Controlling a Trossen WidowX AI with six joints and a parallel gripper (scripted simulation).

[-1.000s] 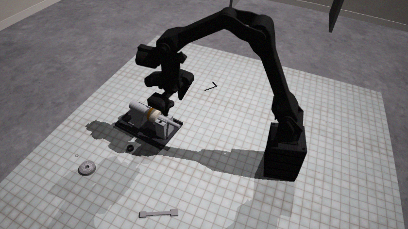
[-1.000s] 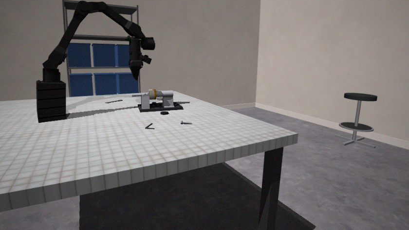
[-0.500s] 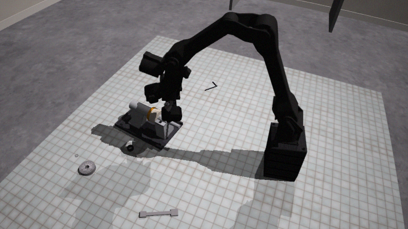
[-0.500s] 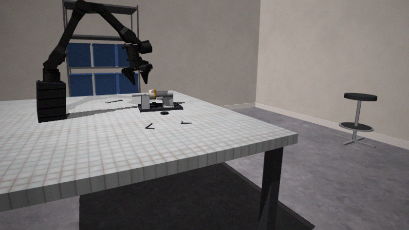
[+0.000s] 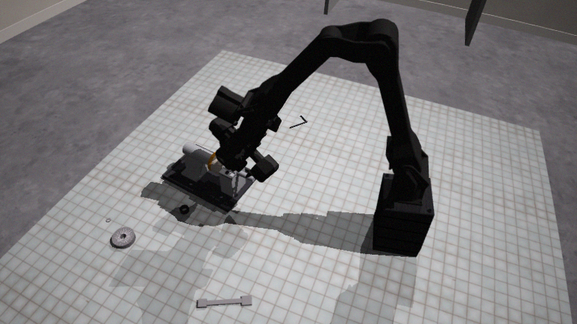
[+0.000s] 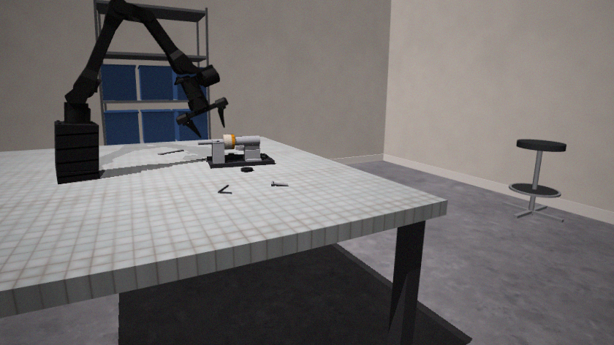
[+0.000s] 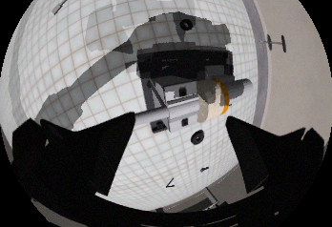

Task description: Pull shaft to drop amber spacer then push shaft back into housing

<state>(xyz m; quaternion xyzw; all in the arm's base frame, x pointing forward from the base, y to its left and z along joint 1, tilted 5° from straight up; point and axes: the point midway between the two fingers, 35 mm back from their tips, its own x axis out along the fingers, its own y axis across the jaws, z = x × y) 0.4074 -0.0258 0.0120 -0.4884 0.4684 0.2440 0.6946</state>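
Now: the grey shaft 3 cm ahead of my hand, 2 cm to the right of it and 7 cm below it. Round my hand: amber spacer 8 cm ahead, 3 cm to the right, 7 cm below; grey disc 23 cm ahead, 22 cm to the left, 14 cm below; screw 5 cm ahead, 38 cm to the right, 14 cm below.
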